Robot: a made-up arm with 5 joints. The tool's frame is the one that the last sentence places.
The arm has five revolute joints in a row. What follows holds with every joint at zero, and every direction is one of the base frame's.
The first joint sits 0.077 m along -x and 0.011 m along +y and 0.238 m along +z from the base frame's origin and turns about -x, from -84.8 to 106 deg.
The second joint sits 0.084 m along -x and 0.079 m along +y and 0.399 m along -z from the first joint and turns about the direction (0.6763, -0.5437, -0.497), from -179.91 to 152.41 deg.
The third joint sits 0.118 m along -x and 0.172 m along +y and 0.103 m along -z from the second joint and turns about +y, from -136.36 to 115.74 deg.
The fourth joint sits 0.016 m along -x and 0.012 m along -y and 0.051 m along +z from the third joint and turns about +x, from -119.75 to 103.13 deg.
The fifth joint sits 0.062 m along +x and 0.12 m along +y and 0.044 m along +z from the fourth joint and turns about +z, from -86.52 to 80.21 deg.
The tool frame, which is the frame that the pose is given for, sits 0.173 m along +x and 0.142 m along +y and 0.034 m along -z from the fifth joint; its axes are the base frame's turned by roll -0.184, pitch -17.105 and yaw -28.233 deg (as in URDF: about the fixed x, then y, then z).
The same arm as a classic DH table. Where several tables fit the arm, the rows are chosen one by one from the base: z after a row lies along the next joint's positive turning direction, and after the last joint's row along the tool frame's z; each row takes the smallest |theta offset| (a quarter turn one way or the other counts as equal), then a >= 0, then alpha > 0; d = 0 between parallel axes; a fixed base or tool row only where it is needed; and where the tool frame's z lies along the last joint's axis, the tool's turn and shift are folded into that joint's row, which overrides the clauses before.
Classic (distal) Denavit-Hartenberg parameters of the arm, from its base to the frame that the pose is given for. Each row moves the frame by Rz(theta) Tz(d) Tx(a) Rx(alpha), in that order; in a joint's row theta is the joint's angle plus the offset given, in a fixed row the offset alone. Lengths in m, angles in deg.
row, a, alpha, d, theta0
base (fixed), 0.011, -90, 0.238, 90
joint 1, 0.3478, -132.56, 0.3546, 47.57
joint 2, 0.1529, -122.94, 0.2457, -53.5
joint 3, -0.051, 90, 0.1379, -36.31
joint 4, 0.12, -90, 0.046, 90
joint 5, 0.2079, -17.11, 0.2796, -28.86
tool (fixed), 0, 0, -0.2821, -89.4
Joint limits (deg, base to tool): -84.8..106 -179.91..152.41 -136.36..115.74 -119.75..103.13 -86.52..80.21

